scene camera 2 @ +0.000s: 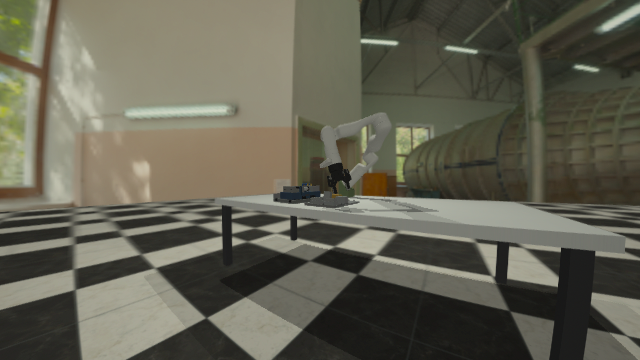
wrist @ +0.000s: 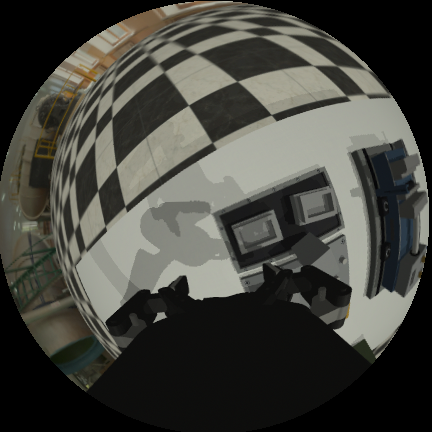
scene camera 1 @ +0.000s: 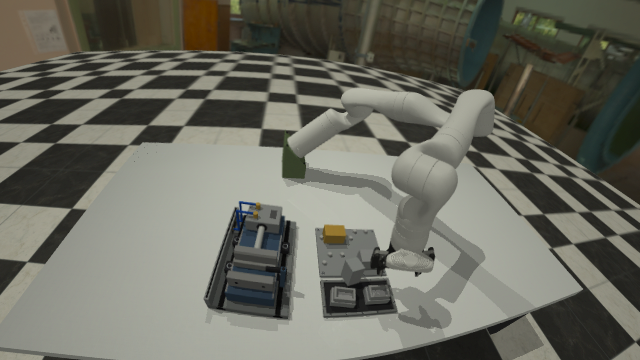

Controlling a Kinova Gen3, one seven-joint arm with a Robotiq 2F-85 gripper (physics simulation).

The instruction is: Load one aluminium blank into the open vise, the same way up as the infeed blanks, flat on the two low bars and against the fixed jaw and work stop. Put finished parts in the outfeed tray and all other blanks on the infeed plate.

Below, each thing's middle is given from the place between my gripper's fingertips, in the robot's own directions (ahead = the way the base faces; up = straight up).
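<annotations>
With the outfeed tray (scene camera 1: 371, 309), I find my gripper 7 cm above it, 9 cm to the left of it and 3 cm short of it. Going by their middles, the tray is the nearest to my gripper of the things named here. Then there is the infeed plate (scene camera 1: 334, 264), which is 7 cm below my hand, 12 cm behind it and 9 cm to the right of it.
</annotations>
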